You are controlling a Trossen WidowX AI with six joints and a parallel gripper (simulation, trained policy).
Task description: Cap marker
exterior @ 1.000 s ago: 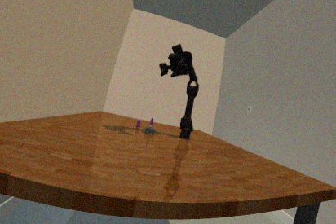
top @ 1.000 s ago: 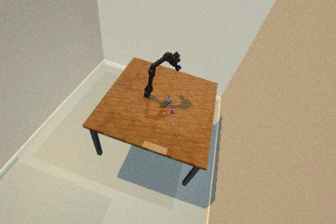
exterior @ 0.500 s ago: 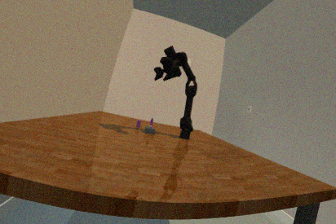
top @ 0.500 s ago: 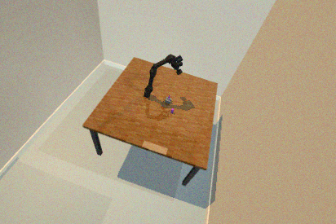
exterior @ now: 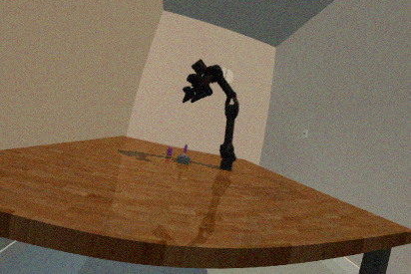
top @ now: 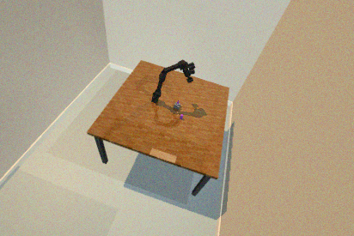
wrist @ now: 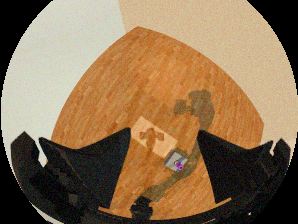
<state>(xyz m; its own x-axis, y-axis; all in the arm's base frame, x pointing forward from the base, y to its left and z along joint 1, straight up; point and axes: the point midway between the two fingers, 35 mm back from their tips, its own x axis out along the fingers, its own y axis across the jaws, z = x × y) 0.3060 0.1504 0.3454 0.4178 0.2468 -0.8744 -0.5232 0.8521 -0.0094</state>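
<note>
Now: gripper tip 4 cm short of the purple cap, 28 cm to the left of it and 29 cm above it. Also, from my gripper tip: holder block 5 cm behind, 14 cm to the right, 30 cm below; purple marker 5 cm behind, 14 cm to the right, 23 cm below.
</note>
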